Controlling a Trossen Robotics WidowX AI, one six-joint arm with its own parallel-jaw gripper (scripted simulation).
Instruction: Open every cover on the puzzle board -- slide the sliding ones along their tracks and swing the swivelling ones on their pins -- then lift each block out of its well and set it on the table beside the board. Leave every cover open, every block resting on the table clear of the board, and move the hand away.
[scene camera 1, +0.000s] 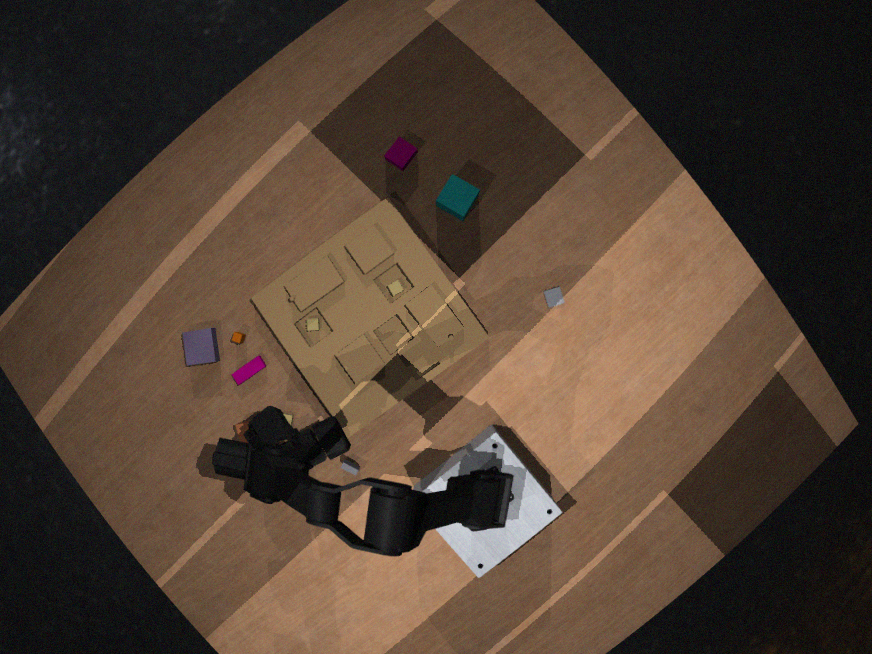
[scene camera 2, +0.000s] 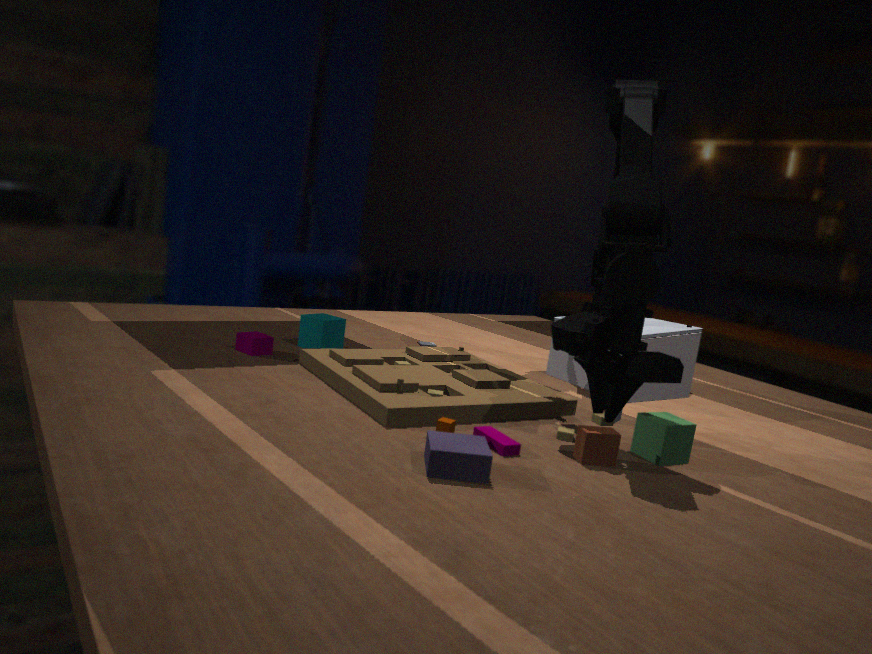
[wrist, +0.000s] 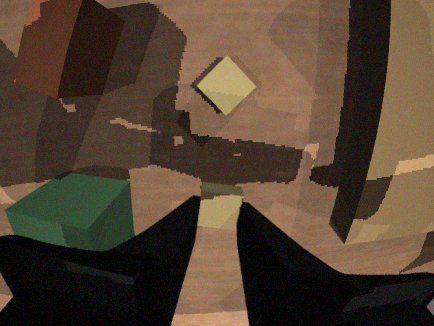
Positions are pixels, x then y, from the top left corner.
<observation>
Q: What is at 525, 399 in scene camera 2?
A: A tan puzzle board.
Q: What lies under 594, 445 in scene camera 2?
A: A brown cube.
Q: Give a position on a teal cube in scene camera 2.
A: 320, 330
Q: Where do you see a pale yellow block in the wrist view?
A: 226, 85
</observation>
